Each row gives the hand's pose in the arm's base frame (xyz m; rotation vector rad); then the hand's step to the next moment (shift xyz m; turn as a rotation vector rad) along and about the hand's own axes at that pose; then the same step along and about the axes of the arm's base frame.
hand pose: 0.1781 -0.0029 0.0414 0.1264 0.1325 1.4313
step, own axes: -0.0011 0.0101 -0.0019 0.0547 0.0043 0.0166
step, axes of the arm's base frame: -0.0103 0.0003 -0.0002 0.0059 0.0547 0.0162
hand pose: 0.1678 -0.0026 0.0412 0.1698 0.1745 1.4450
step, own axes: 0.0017 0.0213 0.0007 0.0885 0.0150 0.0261
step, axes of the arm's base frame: -0.0203 0.0042 0.0053 0.0016 0.0894 0.0273
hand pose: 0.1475 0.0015 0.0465 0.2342 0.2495 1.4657
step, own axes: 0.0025 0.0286 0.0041 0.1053 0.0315 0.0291
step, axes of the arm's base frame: -0.0256 0.0051 0.0126 -0.0116 0.1076 0.0348
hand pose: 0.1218 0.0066 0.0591 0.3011 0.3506 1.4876
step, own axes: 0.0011 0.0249 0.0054 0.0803 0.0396 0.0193
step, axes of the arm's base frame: -0.0205 0.0028 0.0150 -0.0242 0.0830 0.0302
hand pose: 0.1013 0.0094 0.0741 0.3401 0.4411 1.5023
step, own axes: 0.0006 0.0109 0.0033 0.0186 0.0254 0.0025
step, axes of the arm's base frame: -0.0080 0.0013 0.0081 -0.0208 0.0199 0.0130
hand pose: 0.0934 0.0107 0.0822 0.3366 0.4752 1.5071
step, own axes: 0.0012 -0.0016 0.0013 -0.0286 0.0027 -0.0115
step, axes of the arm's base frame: 0.0020 0.0012 0.0002 -0.0081 -0.0293 -0.0060
